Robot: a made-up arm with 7 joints. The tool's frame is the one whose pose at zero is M. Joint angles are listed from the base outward.
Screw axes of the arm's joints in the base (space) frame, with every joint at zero. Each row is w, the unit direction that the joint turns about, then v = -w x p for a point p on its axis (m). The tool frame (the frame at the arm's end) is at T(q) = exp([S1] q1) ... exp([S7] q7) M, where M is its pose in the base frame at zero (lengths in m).
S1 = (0, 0, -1, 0, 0, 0)
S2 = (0, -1, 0, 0.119, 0, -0.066)
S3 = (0, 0, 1, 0.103, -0.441, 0)
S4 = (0, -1, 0, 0.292, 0, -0.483)
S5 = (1, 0, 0, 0, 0.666, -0.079)
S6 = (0, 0, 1, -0.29, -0.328, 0)
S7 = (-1, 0, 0, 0, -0.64, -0.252)
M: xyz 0.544 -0.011 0.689 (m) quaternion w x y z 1 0 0 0
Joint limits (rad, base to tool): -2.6..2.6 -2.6..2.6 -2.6..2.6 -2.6..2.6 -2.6..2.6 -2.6..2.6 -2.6..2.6
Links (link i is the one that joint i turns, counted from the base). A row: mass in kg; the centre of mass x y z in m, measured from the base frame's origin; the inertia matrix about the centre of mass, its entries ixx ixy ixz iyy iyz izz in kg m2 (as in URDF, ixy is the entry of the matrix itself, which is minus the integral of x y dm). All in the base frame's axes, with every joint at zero. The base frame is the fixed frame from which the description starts. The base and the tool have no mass.
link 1: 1.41; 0.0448 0.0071 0.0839; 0.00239 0 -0.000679 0.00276 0 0.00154
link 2: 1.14; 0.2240 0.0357 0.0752; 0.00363 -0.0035 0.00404 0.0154 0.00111 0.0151
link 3: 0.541; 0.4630 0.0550 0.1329; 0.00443 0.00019 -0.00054 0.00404 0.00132 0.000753
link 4: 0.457; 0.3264 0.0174 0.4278; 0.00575 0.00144 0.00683 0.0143 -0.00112 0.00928
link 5: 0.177; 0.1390 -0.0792 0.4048; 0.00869 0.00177 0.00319 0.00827 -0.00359 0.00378
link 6: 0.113; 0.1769 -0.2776 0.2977; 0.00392 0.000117 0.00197 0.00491 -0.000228 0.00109
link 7: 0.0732; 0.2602 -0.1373 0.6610; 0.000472 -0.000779 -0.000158 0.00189 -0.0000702 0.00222
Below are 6 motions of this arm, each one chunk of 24 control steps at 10 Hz.
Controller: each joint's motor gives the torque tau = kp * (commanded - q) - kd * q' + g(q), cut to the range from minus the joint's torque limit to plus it. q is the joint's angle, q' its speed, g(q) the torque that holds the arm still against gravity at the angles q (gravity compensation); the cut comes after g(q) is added. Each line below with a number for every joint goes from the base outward.
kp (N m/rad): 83 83 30 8.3 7.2 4.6 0.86
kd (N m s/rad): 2 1.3 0.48 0.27 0.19 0.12 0.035
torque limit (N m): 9.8 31 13 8.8 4.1 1.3 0.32
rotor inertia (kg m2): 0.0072 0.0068 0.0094 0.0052 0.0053 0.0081 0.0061
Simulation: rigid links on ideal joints. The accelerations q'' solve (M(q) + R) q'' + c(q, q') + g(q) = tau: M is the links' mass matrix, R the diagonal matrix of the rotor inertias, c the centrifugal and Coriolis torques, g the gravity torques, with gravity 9.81 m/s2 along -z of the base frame. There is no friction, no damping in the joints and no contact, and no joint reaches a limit. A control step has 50 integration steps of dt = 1/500 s. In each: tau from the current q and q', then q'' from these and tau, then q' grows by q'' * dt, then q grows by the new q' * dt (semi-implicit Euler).
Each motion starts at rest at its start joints. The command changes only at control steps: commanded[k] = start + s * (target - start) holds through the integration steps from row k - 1 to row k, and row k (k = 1, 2, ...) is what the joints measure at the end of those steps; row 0 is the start. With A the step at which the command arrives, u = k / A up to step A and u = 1 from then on. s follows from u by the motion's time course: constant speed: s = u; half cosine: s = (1 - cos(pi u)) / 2; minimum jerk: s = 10 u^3 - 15 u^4 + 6 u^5; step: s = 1 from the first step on.
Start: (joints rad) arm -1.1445 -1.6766 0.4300 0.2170 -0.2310 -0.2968 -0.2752
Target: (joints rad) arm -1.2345 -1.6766 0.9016 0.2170 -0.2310 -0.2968 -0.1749
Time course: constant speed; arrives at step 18
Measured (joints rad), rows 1 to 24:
1: -1.1525 -1.6736 0.4572 0.2214 -0.2275 -0.2983 -0.2735
2: -1.1542 -1.6761 0.4939 0.2212 -0.2301 -0.2978 -0.2678
3: -1.1593 -1.6797 0.5226 0.2193 -0.2329 -0.2936 -0.2589
4: -1.1655 -1.6774 0.5437 0.2157 -0.2315 -0.2959 -0.2485
5: -1.1710 -1.6745 0.5665 0.2138 -0.2306 -0.2992 -0.2429
6: -1.1758 -1.6758 0.5946 0.2146 -0.2328 -0.2977 -0.2420
7: -1.1801 -1.6778 0.6243 0.2164 -0.2339 -0.2955 -0.2391
8: -1.1850 -1.6775 0.6502 0.2178 -0.2318 -0.2958 -0.2317
9: -1.1903 -1.6762 0.6735 0.2185 -0.2294 -0.2972 -0.2233
10: -1.1954 -1.6760 0.6992 0.2184 -0.2294 -0.2976 -0.2171
11: -1.2003 -1.6768 0.7274 0.2175 -0.2313 -0.2967 -0.2129
12: -1.2052 -1.6772 0.7544 0.2164 -0.2327 -0.2961 -0.2084
13: -1.2104 -1.6767 0.7795 0.2158 -0.2325 -0.2966 -0.2028
14: -1.2155 -1.6762 0.8049 0.2158 -0.2317 -0.2972 -0.1968
15: -1.2204 -1.6765 0.8316 0.2164 -0.2314 -0.2971 -0.1912
16: -1.2253 -1.6770 0.8585 0.2171 -0.2314 -0.2966 -0.1855
17: -1.2302 -1.6770 0.8846 0.2176 -0.2311 -0.2965 -0.1797
18: -1.2353 -1.6766 0.9103 0.2176 -0.2309 -0.2968 -0.1740
19: -1.2339 -1.6799 0.9097 0.2110 -0.2346 -0.2956 -0.1706
20: -1.2356 -1.6776 0.8982 0.2119 -0.2334 -0.2961 -0.1702
21: -1.2348 -1.6727 0.8975 0.2154 -0.2297 -0.2993 -0.1737
22: -1.2342 -1.6753 0.9011 0.2182 -0.2314 -0.2973 -0.1795
23: -1.2343 -1.6793 0.9040 0.2194 -0.2324 -0.2949 -0.1797
24: -1.2342 -1.6780 0.9038 0.2193 -0.2291 -0.2961 -0.1742

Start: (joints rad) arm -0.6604 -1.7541 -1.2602 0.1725 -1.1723 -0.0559 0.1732
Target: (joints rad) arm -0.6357 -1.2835 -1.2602 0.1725 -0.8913 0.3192 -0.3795
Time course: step
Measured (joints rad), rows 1 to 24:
1: -0.6595 -1.3539 -1.4413 0.0845 -1.2156 0.1557 -0.2253
2: -0.6356 -1.0594 -1.2710 0.0955 -1.1789 0.6135 -0.7938
3: -0.6037 -1.2394 -1.0066 0.1659 -0.7409 0.5671 -0.9971
4: -0.5931 -1.3552 -1.1797 0.0637 -0.4120 0.2425 -0.7105
5: -0.6383 -1.2731 -1.4155 0.1099 -0.6484 0.1450 -0.2468
6: -0.6683 -1.2775 -1.2468 0.3205 -1.0878 0.3702 -0.1335
7: -0.6595 -1.2910 -1.2292 0.3325 -1.1211 0.4601 -0.2763
8: -0.6425 -1.2877 -1.3305 0.1885 -0.8860 0.2975 -0.4469
9: -0.6256 -1.2920 -1.2605 0.1217 -0.7787 0.2329 -0.5318
10: -0.6181 -1.2711 -1.1954 0.1099 -0.8143 0.3329 -0.4616
11: -0.6226 -1.2634 -1.2321 0.0999 -0.8888 0.3844 -0.3451
12: -0.6328 -1.2911 -1.2764 0.1189 -0.9511 0.3273 -0.3081
13: -0.6402 -1.3053 -1.2868 0.1648 -0.9760 0.2899 -0.3588
14: -0.6432 -1.2861 -1.2781 0.2049 -0.9438 0.3155 -0.4174
15: -0.6416 -1.2724 -1.2560 0.2244 -0.8723 0.3360 -0.4240
16: -0.6374 -1.2783 -1.2431 0.2191 -0.8142 0.3208 -0.3834
17: -0.6353 -1.2831 -1.2542 0.1965 -0.8191 0.3050 -0.3437
18: -0.6361 -1.2831 -1.2662 0.1765 -0.8820 0.3128 -0.3445
19: -0.6364 -1.2855 -1.2650 0.1625 -0.9411 0.3284 -0.3772
20: -0.6346 -1.2876 -1.2635 0.1470 -0.9479 0.3287 -0.4045
21: -0.6321 -1.2857 -1.2608 0.1377 -0.9140 0.3193 -0.4066
22: -0.6314 -1.2818 -1.2535 0.1454 -0.8782 0.3173 -0.3903
23: -0.6333 -1.2800 -1.2516 0.1655 -0.8640 0.3211 -0.3720
24: -0.6369 -1.2819 -1.2588 0.1867 -0.8723 0.3202 -0.3644

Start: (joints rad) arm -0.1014 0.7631 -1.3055 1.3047 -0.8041 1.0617 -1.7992
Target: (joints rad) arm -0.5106 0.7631 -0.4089 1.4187 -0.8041 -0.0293 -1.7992
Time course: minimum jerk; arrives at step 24
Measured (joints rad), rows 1 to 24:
1: -0.1017 0.7631 -1.3050 1.3048 -0.8047 1.0608 -1.7990
2: -0.1034 0.7630 -1.3014 1.3057 -0.8081 1.0551 -1.7978
3: -0.1082 0.7630 -1.2916 1.3073 -0.8147 1.0410 -1.7950
4: -0.1167 0.7629 -1.2736 1.3091 -0.8215 1.0175 -1.7915
5: -0.1296 0.7629 -1.2457 1.3108 -0.8258 0.9838 -1.7891
6: -0.1470 0.7629 -1.2071 1.3127 -0.8264 0.9395 -1.7890
7: -0.1686 0.7629 -1.1586 1.3155 -0.8234 0.8850 -1.7916
8: -0.1937 0.7629 -1.1020 1.3200 -0.8185 0.8208 -1.7957
9: -0.2215 0.7629 -1.0392 1.3268 -0.8138 0.7482 -1.7997
10: -0.2514 0.7629 -0.9723 1.3357 -0.8107 0.6688 -1.8021
11: -0.2826 0.7629 -0.9029 1.3459 -0.8092 0.5852 -1.8027
12: -0.3145 0.7629 -0.8323 1.3562 -0.8080 0.4997 -1.8025
13: -0.3462 0.7629 -0.7622 1.3659 -0.8060 0.4147 -1.8028
14: -0.3769 0.7629 -0.6943 1.3748 -0.8027 0.3326 -1.8046
15: -0.4057 0.7629 -0.6307 1.3837 -0.7986 0.2552 -1.8073
16: -0.4318 0.7630 -0.5734 1.3930 -0.7948 0.1846 -1.8096
17: -0.4545 0.7631 -0.5239 1.4028 -0.7921 0.1226 -1.8102
18: -0.4734 0.7632 -0.4832 1.4121 -0.7907 0.0708 -1.8092
19: -0.4883 0.7633 -0.4515 1.4195 -0.7904 0.0300 -1.8073
20: -0.4992 0.7633 -0.4288 1.4239 -0.7906 0.0006 -1.8057
21: -0.5062 0.7633 -0.4146 1.4253 -0.7916 -0.0182 -1.8050
22: -0.5098 0.7632 -0.4079 1.4243 -0.7937 -0.0277 -1.8047
23: -0.5109 0.7632 -0.4068 1.4220 -0.7973 -0.0303 -1.8037
24: -0.5107 0.7631 -0.4086 1.4193 -0.8024 -0.0295 -1.8014

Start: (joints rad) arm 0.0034 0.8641 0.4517 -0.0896 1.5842 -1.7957 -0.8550
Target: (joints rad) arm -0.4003 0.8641 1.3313 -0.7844 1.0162 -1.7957 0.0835
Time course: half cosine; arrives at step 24
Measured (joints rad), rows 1 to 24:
1: 0.0018 0.8643 0.4555 -0.0916 1.5826 -1.7963 -0.8534
2: -0.0041 0.8645 0.4690 -0.0996 1.5758 -1.7967 -0.8454
3: -0.0142 0.8646 0.4917 -0.1151 1.5623 -1.7957 -0.8263
4: -0.0268 0.8644 0.5196 -0.1369 1.5436 -1.7951 -0.7962
5: -0.0418 0.8643 0.5531 -0.1636 1.5216 -1.7960 -0.7590
6: -0.0601 0.8643 0.5934 -0.1947 1.4968 -1.7964 -0.7177
7: -0.0809 0.8643 0.6389 -0.2295 1.4691 -1.7955 -0.6718
8: -0.1035 0.8643 0.6882 -0.2677 1.4378 -1.7951 -0.6202
9: -0.1276 0.8642 0.7410 -0.3090 1.4033 -1.7955 -0.5639
10: -0.1530 0.8640 0.7966 -0.3527 1.3668 -1.7955 -0.5046
11: -0.1793 0.8638 0.8536 -0.3979 1.3293 -1.7952 -0.4434
12: -0.2057 0.8637 0.9111 -0.4438 1.2917 -1.7951 -0.3814
13: -0.2321 0.8636 0.9683 -0.4896 1.2544 -1.7951 -0.3193
14: -0.2579 0.8635 1.0241 -0.5346 1.2176 -1.7950 -0.2582
15: -0.2826 0.8634 1.0777 -0.5781 1.1818 -1.7949 -0.1992
16: -0.3059 0.8634 1.1281 -0.6190 1.1479 -1.7949 -0.1438
17: -0.3274 0.8635 1.1745 -0.6568 1.1167 -1.7949 -0.0929
18: -0.3467 0.8636 1.2161 -0.6908 1.0890 -1.7948 -0.0470
19: -0.3634 0.8637 1.2522 -0.7204 1.0650 -1.7948 -0.0067
20: -0.3773 0.8638 1.2822 -0.7452 1.0451 -1.7948 0.0272
21: -0.3882 0.8639 1.3056 -0.7647 1.0294 -1.7949 0.0539
22: -0.3958 0.8640 1.3220 -0.7785 1.0184 -1.7950 0.0730
23: -0.4000 0.8641 1.3310 -0.7864 1.0123 -1.7951 0.0841
24: -0.4008 0.8641 1.3326 -0.7882 1.0112 -1.7952 0.0872

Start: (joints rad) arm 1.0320 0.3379 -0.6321 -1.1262 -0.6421 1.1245 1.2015
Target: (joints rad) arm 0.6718 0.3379 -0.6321 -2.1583 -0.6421 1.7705 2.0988
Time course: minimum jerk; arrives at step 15
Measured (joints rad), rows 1 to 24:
1: 1.0311 0.3382 -0.6325 -1.1273 -0.6418 1.1258 1.2025
2: 1.0250 0.3401 -0.6347 -1.1355 -0.6394 1.1347 1.2101
3: 1.0097 0.3435 -0.6384 -1.1599 -0.6322 1.1597 1.2352
4: 0.9849 0.3466 -0.6423 -1.2111 -0.6215 1.2027 1.2869
5: 0.9520 0.3482 -0.6451 -1.2970 -0.6136 1.2625 1.3671
6: 0.9127 0.3479 -0.6449 -1.4175 -0.6169 1.3370 1.4702
7: 0.8689 0.3452 -0.6405 -1.5629 -0.6353 1.4204 1.5864
8: 0.8226 0.3402 -0.6317 -1.7192 -0.6645 1.5051 1.7063
9: 0.7759 0.3341 -0.6208 -1.8723 -0.6942 1.5856 1.8237
10: 0.7324 0.3287 -0.6117 -2.0097 -0.7138 1.6579 1.9337
11: 0.6972 0.3254 -0.6086 -2.1197 -0.7172 1.7172 2.0296
12: 0.6750 0.3248 -0.6133 -2.1922 -0.7041 1.7587 2.1011
13: 0.6670 0.3270 -0.6235 -2.2218 -0.6796 1.7800 2.1383
14: 0.6695 0.3313 -0.6341 -2.2112 -0.6519 1.7828 2.1390
15: 0.6751 0.3372 -0.6403 -2.1741 -0.6291 1.7746 2.1140
16: 0.6771 0.3432 -0.6411 -2.1327 -0.6157 1.7654 2.0843
17: 0.6750 0.3462 -0.6376 -2.1077 -0.6123 1.7614 2.0688
18: 0.6723 0.3446 -0.6328 -2.1095 -0.6190 1.7617 2.0725
19: 0.6711 0.3401 -0.6298 -2.1340 -0.6344 1.7652 2.0879
20: 0.6709 0.3356 -0.6293 -2.1666 -0.6527 1.7712 2.1039
21: 0.6706 0.3327 -0.6296 -2.1909 -0.6650 1.7764 2.1134
22: 0.6702 0.3323 -0.6296 -2.1974 -0.6661 1.7778 2.1150
23: 0.6702 0.3343 -0.6296 -2.1854 -0.6575 1.7752 2.1104
24: 0.6710 0.3376 -0.6305 -2.1627 -0.6452 1.7706 2.1022

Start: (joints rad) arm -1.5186 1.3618 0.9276 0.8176 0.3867 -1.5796 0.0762
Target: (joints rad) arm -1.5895 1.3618 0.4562 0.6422 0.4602 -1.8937 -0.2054
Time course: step
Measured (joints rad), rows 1 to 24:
1: -1.6071 1.3381 0.3628 0.7240 0.4134 -1.9097 0.0417
2: -1.5707 1.3978 0.2846 0.6102 0.4666 -2.0264 -0.3133
3: -1.6032 1.3780 0.5821 0.5413 0.4480 -1.8311 -0.5866
4: -1.5848 1.3205 0.4690 0.5704 0.4246 -1.8822 -0.3460
5: -1.5827 1.3666 0.4002 0.6501 0.4523 -1.9444 -0.0664
6: -1.5975 1.3890 0.4790 0.6956 0.4788 -1.8747 -0.0576
7: -1.5908 1.3458 0.4660 0.6841 0.4848 -1.8651 -0.1668
8: -1.5868 1.3487 0.4452 0.6469 0.4760 -1.9142 -0.2456
9: -1.5909 1.3760 0.4599 0.6170 0.4536 -1.9057 -0.2591
10: -1.5883 1.3662 0.4541 0.6140 0.4340 -1.8792 -0.2302
11: -1.5873 1.3542 0.4551 0.6342 0.4408 -1.8921 -0.2009
12: -1.5908 1.3614 0.4610 0.6552 0.4656 -1.9046 -0.1865
13: -1.5910 1.3648 0.4540 0.6597 0.4805 -1.8916 -0.1889
14: -1.5895 1.3608 0.4538 0.6493 0.4743 -1.8851 -0.2022
15: -1.5893 1.3603 0.4589 0.6368 0.4580 -1.8957 -0.2100
16: -1.5891 1.3627 0.4565 0.6320 0.4476 -1.8994 -0.2096
17: -1.5889 1.3630 0.4544 0.6361 0.4497 -1.8926 -0.2107
18: -1.5895 1.3616 0.4566 0.6437 0.4596 -1.8911 -0.2111
19: -1.5899 1.3610 0.4569 0.6482 0.4677 -1.8946 -0.2052
20: -1.5898 1.3617 0.4559 0.6469 0.4678 -1.8944 -0.1985
21: -1.5895 1.3621 0.4561 0.6423 0.4618 -1.8925 -0.1986
22: -1.5893 1.3618 0.4564 0.6388 0.4560 -1.8935 -0.2046
23: -1.5893 1.3618 0.4562 0.6389 0.4551 -1.8948 -0.2103
24: -1.5895 1.3620 0.4561 0.6415 0.4584 -1.8940 -0.2111

